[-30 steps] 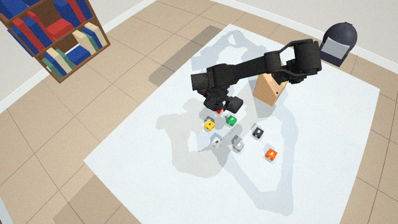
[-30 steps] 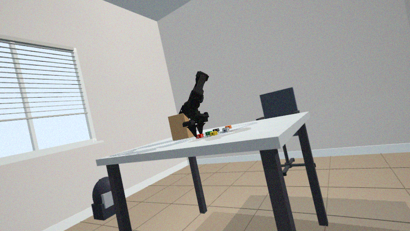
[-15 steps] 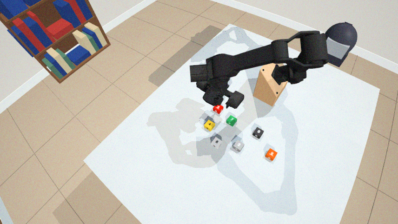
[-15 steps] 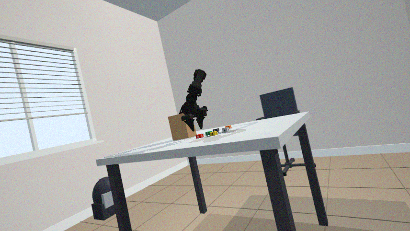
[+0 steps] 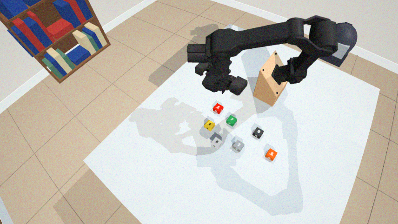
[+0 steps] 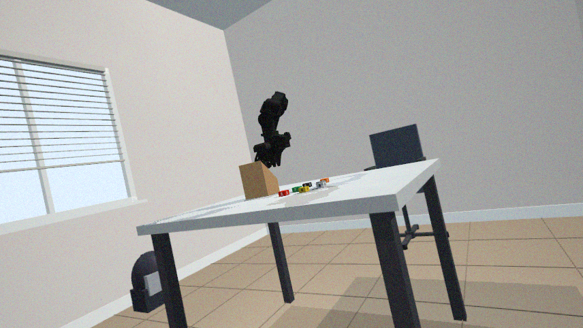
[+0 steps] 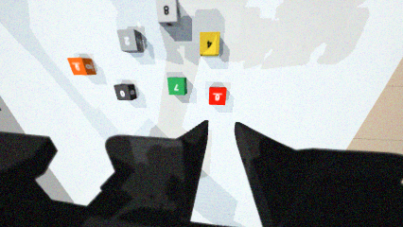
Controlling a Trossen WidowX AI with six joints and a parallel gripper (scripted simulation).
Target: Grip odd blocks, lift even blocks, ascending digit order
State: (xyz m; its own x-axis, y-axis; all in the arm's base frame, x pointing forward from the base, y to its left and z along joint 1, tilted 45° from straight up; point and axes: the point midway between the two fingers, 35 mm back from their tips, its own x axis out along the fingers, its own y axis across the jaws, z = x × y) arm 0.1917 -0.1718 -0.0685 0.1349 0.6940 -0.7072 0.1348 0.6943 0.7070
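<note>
My gripper tip is 110 mm above the green block marked 7, 80 mm to the right of it and 30 mm short of it. From my gripper tip the other things lie so: red block 110 mm below, 10 mm ahead; then yellow block 110 mm below, 100 mm ahead, 10 mm to the left; then white block 150 mm ahead, 110 mm below, 70 mm to the left.
</note>
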